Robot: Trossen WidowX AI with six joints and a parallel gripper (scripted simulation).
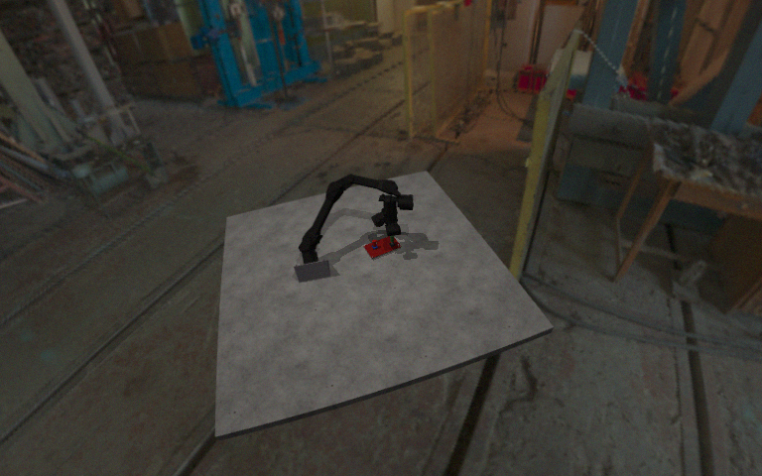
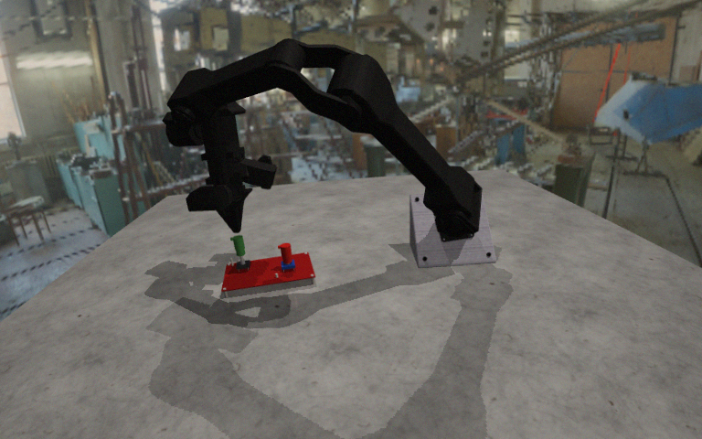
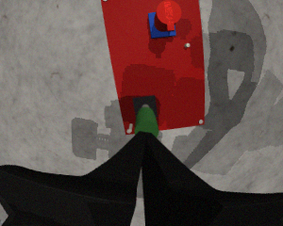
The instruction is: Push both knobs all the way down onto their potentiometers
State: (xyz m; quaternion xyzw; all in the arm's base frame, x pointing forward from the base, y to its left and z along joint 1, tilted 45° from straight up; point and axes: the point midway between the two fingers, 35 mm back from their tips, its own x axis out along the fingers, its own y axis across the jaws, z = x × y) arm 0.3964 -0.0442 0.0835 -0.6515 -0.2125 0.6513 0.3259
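My gripper tip is 40 mm above the potentiometer with green knob. From my gripper tip the other things lie so: potentiometer with red knob: 80 mm behind, 50 mm below, 20 mm to the left.
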